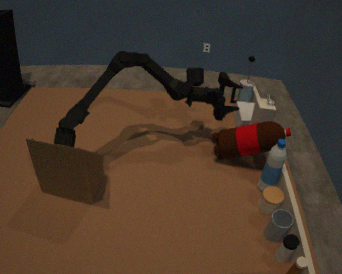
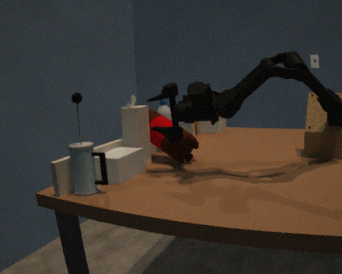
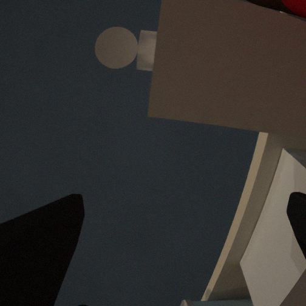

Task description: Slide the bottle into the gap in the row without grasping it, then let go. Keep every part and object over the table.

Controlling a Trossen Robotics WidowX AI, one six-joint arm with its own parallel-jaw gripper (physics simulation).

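Places are measured from the arm's base along level axes (x ahead, y left, z up), in metres.
Pixels of known places: gripper, between the fingertips: (image 1: 241,98) (image 2: 149,114); arm's base, origin of its link: (image 1: 62,146) (image 2: 336,119).
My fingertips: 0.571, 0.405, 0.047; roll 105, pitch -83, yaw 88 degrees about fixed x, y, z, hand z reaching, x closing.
For each thing: its middle in the pictures, then the offset to it from my fingertips, as dx, dy, dz.
- large brown bottle with a red label, middle of its body: (image 1: 253,139) (image 2: 160,131) +0.062, -0.144, -0.083
- white carton, middle of its body: (image 2: 136,130) (image 1: 261,121) +0.097, -0.044, -0.064
- small blue-capped bottle, middle of its body: (image 1: 273,165) (image 2: 164,125) +0.135, -0.279, -0.083
- low white box, middle of its body: (image 2: 119,164) (image 1: 247,118) +0.061, +0.097, -0.151
- mug, middle of its body: (image 2: 85,143) (image 1: 244,82) +0.032, +0.256, -0.049
- grey cup, middle of its body: (image 1: 278,226) (image 2: 185,132) +0.163, -0.494, -0.149
- black-lidded jar, middle of its body: (image 1: 286,248) +0.188, -0.582, -0.146
The large brown bottle with a red label (image 1: 246,140) (image 2: 175,145) (image 3: 299,6) is tipped far over, nearly lying. Its base points toward the arm side and its red cap toward the table's edge, between the white carton (image 1: 258,119) (image 2: 135,130) (image 3: 225,65) and the small blue-capped bottle (image 1: 271,170) (image 2: 164,109). Whether it rests on anything is unclear. My gripper (image 1: 239,98) (image 2: 151,115) (image 3: 190,206) is open and empty, raised beside the carton and above the bottle's level; contact with the carton is unclear.
A low white box (image 1: 245,111) (image 2: 120,165) (image 3: 275,230) and a mug (image 2: 82,167) stand beyond the carton. A jar (image 1: 271,202), a grey cup (image 1: 278,226) and a black-lidded jar (image 1: 286,250) continue the row along a pale rail (image 1: 295,200). A brown block (image 1: 70,172) stands near the arm's base.
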